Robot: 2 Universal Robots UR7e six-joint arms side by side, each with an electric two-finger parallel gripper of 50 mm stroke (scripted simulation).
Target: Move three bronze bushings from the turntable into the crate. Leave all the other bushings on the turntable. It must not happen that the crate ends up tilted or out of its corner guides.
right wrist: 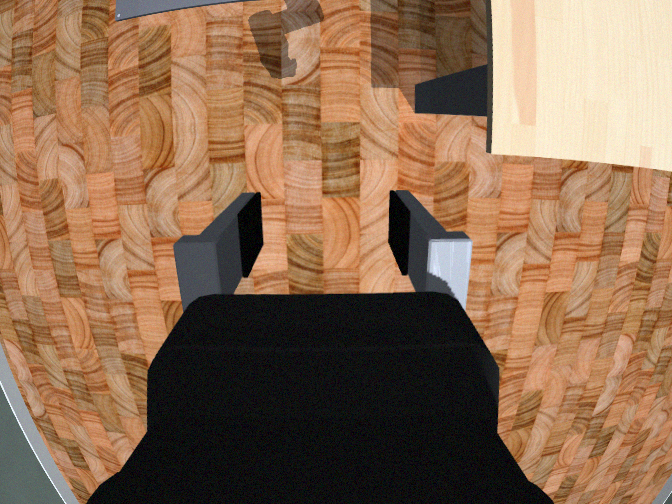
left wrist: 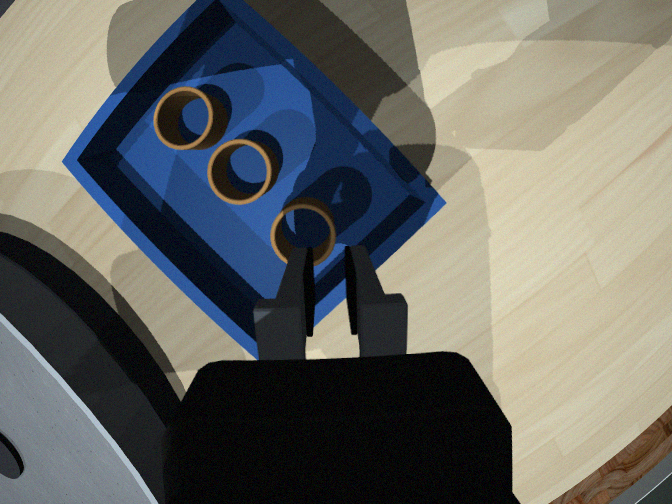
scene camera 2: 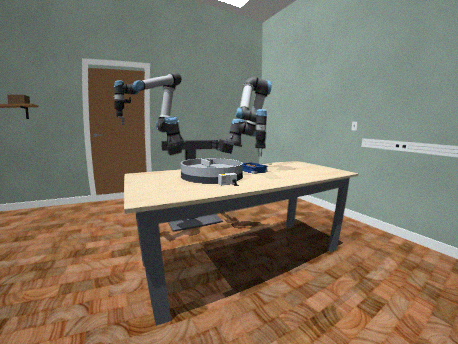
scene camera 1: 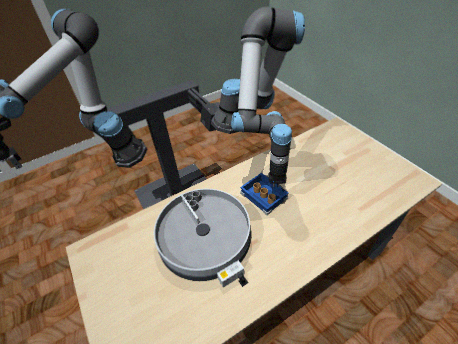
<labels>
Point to a turntable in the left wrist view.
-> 57,446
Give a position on a blue crate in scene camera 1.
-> At 262,203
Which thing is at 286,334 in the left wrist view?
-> The left gripper.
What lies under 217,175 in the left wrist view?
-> A bronze bushing.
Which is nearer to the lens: the bronze bushing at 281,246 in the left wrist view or the blue crate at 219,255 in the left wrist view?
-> The bronze bushing.
</labels>
